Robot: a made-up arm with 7 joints.
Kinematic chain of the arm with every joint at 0, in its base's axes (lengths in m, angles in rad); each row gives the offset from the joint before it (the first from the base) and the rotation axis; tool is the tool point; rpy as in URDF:
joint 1: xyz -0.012 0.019 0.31 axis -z
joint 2: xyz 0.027 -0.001 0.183 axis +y
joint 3: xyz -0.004 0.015 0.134 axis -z
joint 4: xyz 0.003 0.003 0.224 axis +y
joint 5: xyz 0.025 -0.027 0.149 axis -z
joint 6: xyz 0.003 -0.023 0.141 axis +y
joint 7: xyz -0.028 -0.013 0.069 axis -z
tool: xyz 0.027 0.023 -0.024 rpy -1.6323 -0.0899 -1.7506
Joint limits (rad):
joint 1: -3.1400..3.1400
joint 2: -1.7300..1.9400
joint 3: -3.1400..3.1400
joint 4: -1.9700..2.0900
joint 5: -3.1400..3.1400
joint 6: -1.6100..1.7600
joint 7: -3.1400..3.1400
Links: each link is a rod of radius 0.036 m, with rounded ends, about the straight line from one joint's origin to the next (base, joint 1, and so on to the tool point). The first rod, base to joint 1, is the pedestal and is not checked.
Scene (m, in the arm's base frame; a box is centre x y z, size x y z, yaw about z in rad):
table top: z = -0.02
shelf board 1: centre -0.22 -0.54 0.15 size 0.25 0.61 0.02 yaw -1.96
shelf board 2: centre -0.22 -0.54 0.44 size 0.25 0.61 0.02 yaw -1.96
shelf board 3: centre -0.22 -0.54 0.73 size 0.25 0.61 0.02 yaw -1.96
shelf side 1: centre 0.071 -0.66 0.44 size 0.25 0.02 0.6 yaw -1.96
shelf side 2: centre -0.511 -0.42 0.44 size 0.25 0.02 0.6 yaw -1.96
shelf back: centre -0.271 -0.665 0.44 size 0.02 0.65 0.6 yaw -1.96
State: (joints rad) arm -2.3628 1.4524 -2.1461 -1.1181 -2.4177 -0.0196 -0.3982
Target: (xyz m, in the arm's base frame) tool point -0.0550 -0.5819 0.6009
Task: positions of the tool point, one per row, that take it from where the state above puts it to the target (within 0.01 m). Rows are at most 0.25 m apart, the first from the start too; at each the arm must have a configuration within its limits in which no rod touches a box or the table.
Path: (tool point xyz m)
1: -0.1243 0.6124 0.5541
2: 0.0495 0.5613 0.7029
3: 0.2008 0.4244 0.8134
4: 0.2940 0.2273 0.8724
5: 0.3104 0.0107 0.8740
6: 0.2540 -0.1812 0.8207
7: 0.1492 -0.3130 0.7238
8: 0.0325 -0.3686 0.6009
9: 0.0156 -0.4334 0.6124
10: -0.0062 -0.4915 0.6160
11: -0.0304 -0.5414 0.6117
12: -0.0550 -0.5819 0.6009

